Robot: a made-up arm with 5 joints.
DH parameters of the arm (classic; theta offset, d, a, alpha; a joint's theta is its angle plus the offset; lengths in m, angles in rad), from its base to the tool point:
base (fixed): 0 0 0.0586 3.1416
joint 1: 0 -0.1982 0.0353 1.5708
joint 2: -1.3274 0 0.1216 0
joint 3: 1.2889 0 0.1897 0
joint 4: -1.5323 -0.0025 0 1.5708
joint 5: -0.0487 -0.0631 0 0
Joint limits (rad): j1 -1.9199..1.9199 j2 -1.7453..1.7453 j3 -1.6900..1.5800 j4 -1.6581..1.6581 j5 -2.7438..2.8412
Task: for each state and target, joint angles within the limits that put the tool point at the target. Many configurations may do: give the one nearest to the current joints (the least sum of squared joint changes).
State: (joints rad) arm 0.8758 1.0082 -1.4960 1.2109 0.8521
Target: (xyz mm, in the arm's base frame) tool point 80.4 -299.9 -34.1
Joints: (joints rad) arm 1.4899 1.7453 -1.0199 0.7251 0.8521
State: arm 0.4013 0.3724 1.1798 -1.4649 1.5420
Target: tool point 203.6 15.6 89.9
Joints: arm -0.1243 0.4140 1.3259 -1.4758 1.5420
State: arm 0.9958 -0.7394 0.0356 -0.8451 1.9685
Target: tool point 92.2 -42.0 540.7
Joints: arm 0.8495 -0.6806 -0.3991 -0.6993 1.9685
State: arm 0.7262 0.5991 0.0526 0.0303 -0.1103
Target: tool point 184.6 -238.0 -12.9
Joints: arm 1.0746 1.2048 -0.0677 -0.0088 -0.1103
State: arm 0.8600 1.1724 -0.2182 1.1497 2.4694
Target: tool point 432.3 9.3 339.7
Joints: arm -0.0316 0.7448 -1.1176 0.3925 2.4694
